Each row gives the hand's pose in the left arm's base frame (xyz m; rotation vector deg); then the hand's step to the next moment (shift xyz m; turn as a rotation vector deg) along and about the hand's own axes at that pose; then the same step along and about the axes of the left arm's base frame.
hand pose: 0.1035 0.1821 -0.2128 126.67 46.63 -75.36
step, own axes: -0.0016 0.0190 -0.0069 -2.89 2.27 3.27
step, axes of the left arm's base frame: 0.0167 -0.0099 0.0059 -1.60 -4.48 1.26
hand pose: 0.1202 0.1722 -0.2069 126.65 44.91 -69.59
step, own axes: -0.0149 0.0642 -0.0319 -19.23 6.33 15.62
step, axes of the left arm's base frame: 0.0561 -0.0284 0.0375 -13.13 -19.51 10.05
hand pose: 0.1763 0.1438 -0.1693 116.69 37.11 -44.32
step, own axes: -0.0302 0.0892 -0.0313 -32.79 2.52 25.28
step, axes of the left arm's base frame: 0.0492 -0.0241 0.0828 -27.63 -27.88 13.41
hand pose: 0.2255 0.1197 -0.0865 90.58 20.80 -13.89
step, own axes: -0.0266 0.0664 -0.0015 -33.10 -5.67 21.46
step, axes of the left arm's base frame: 0.0003 -0.0018 0.0715 -31.25 -23.96 6.11
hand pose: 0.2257 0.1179 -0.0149 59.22 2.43 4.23
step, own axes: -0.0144 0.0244 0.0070 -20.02 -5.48 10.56
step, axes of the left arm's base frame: -0.0149 0.0053 0.0246 -18.99 -13.47 0.70
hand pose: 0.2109 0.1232 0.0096 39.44 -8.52 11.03
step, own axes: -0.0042 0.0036 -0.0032 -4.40 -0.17 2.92
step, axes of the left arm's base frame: -0.0047 0.0042 -0.0011 -4.45 -2.56 1.25
